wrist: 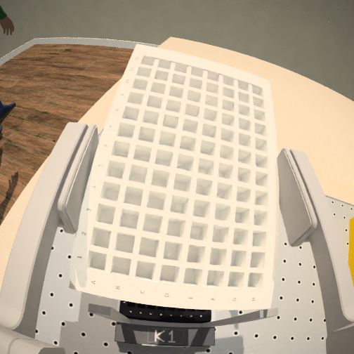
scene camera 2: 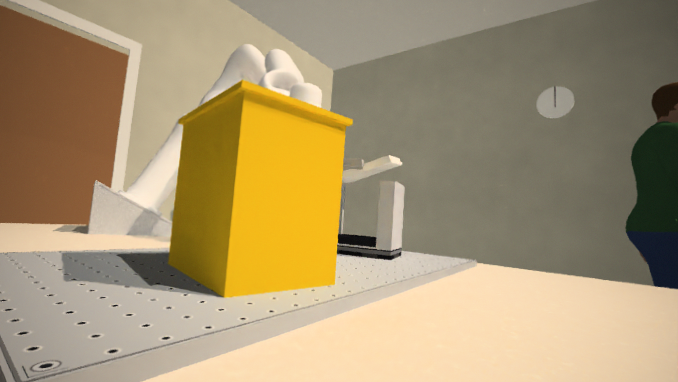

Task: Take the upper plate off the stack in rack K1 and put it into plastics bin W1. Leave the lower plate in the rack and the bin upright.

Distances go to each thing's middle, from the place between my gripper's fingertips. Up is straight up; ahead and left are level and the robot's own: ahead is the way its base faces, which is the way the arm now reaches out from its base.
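Scene:
The yellow plastics bin W1 (scene camera 2: 257, 204) is 330 mm to the right of my hand, 30 mm ahead of it and 90 mm below it; going by their middles, it is the farthest from my gripper of the things named here. The black plate (wrist: 140, 311) is 150 mm below my hand. And my gripper itself is now right at the pale plate (scene camera 2: 388, 162), which, going by their middles, is the nearest to it of the things named here.

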